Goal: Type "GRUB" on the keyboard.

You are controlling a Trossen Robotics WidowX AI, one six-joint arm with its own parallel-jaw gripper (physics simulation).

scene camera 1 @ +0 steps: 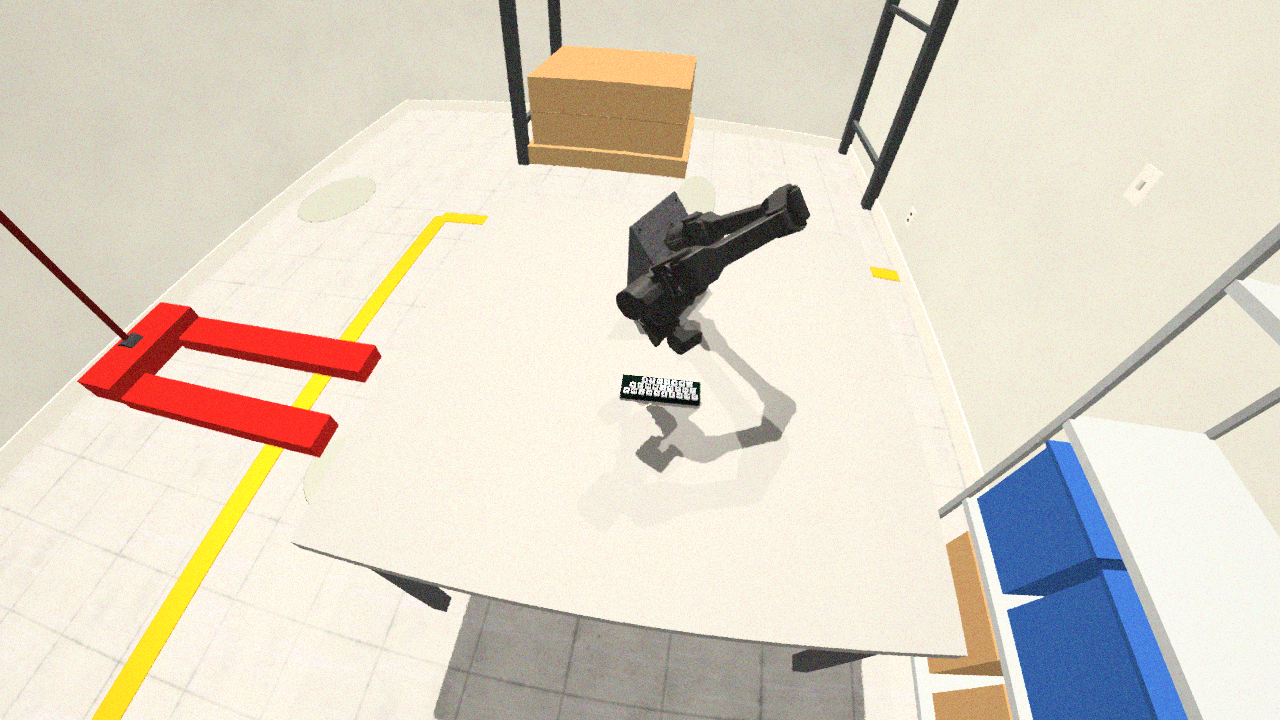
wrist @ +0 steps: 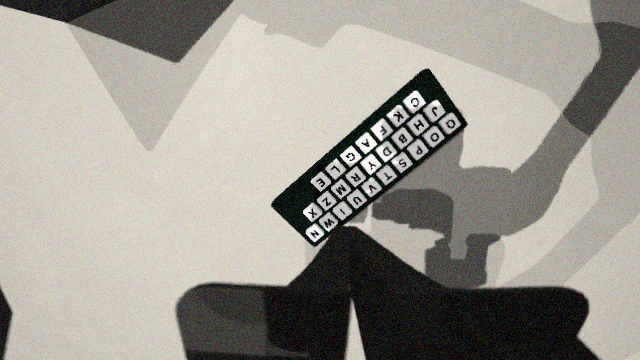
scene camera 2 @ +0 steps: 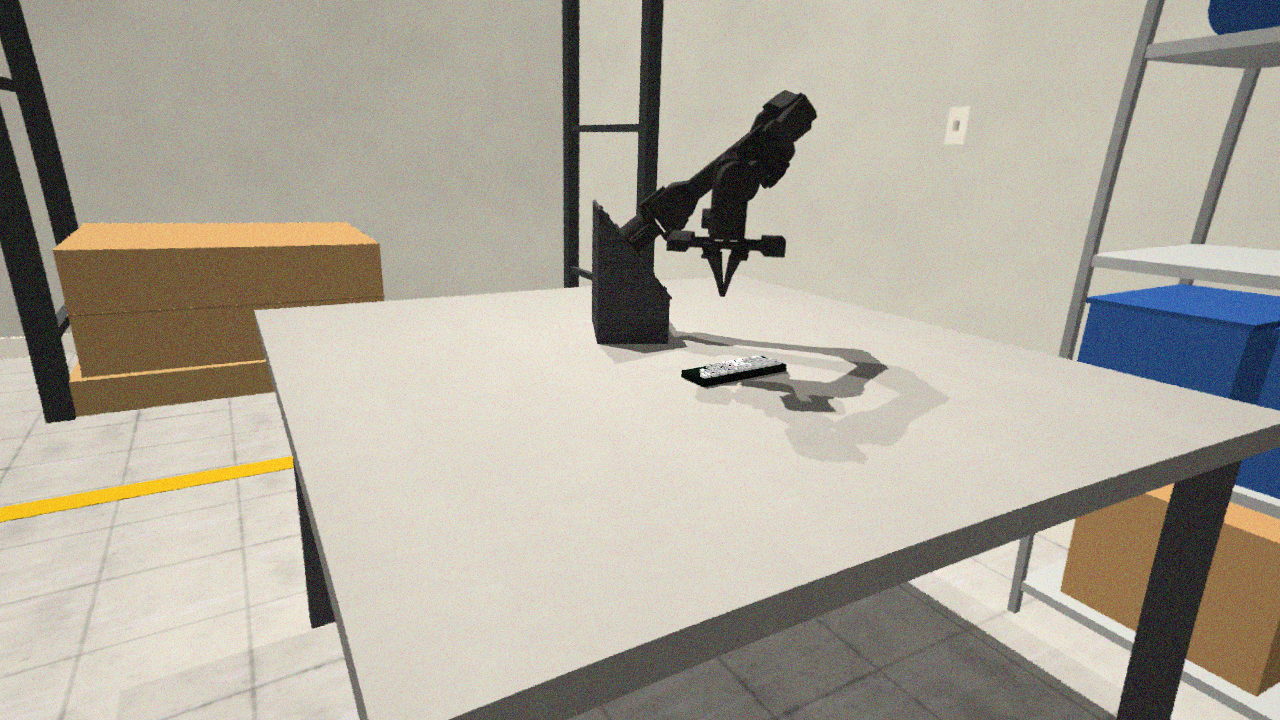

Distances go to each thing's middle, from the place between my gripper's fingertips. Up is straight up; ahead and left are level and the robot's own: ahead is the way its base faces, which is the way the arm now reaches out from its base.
Labels:
The black keyboard [scene camera 2: 712, 374] is 120 mm below my hand, 30 mm to the left of it and 20 mm ahead of it.

